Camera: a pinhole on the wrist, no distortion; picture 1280 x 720 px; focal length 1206.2 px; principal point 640.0 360.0 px. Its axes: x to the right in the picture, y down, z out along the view. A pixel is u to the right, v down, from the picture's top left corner.
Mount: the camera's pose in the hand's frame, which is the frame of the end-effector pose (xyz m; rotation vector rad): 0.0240 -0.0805 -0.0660 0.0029 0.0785 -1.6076
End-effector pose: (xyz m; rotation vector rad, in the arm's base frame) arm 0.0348 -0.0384 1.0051 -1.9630 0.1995 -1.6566
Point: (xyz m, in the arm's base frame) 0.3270 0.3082 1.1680
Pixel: 1168.8 392.3
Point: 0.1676 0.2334 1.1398
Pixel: outside the picture
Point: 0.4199 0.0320 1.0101
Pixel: 277.9 385.6
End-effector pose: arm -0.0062 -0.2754 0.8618 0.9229 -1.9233 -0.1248
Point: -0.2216 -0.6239 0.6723
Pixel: 923.9 633.4
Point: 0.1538 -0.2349 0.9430
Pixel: behind the camera
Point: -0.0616 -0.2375 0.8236
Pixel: outside the picture
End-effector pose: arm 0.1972 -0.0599 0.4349 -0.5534 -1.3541 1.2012
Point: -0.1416 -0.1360 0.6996
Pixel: 745.1 549.2
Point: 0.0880 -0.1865 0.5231
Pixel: outside the picture
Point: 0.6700 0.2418 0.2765
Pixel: behind the camera
